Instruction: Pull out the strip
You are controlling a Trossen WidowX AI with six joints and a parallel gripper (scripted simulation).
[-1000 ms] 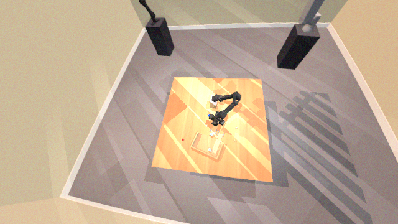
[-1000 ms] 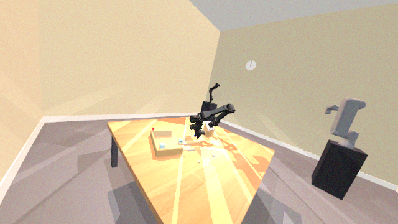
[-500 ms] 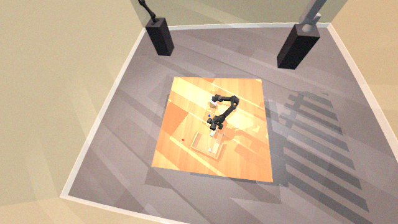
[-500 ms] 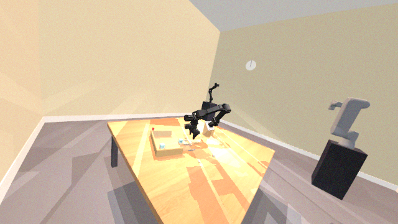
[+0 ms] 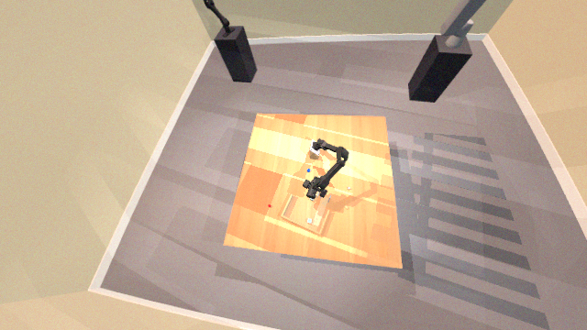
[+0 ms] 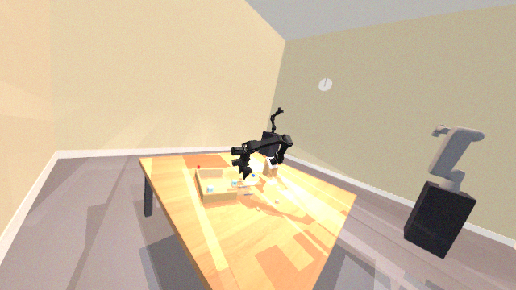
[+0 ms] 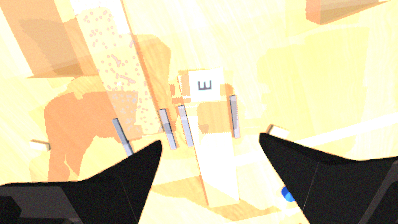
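Right now my gripper tip is 130 mm short of the pale speckled band, 70 mm to the right of it and 60 mm above it. Round my gripper tip: tiny blue piece: 200 mm behind, 90 mm to the right, 60 mm below; red marker: 170 mm ahead, 340 mm to the right, 50 mm below.
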